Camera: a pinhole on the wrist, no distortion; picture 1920 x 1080 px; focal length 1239.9 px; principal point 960.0 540.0 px. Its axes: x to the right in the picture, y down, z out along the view. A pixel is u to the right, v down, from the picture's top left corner.
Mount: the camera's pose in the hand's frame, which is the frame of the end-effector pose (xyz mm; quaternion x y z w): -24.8 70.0 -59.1 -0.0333 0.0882 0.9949 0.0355
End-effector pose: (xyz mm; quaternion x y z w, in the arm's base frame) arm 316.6 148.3 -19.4 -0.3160 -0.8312 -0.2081 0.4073
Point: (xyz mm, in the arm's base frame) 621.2 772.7 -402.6
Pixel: outside the picture
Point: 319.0 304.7 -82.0
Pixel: 700.6 496.9
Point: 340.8 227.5 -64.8
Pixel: 815.9 762.4
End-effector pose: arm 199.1 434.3 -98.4 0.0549 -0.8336 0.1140 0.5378
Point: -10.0 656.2 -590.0
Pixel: 1846.3 96.2
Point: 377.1 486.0 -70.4
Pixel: behind the camera
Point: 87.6 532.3 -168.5
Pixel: 824.5 319.8
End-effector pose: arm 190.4 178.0 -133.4 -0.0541 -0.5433 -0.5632 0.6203
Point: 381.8 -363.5 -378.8
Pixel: behind the camera
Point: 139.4 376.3 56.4
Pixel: 690.9 473.2
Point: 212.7 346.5 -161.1
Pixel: 1752.3 880.1
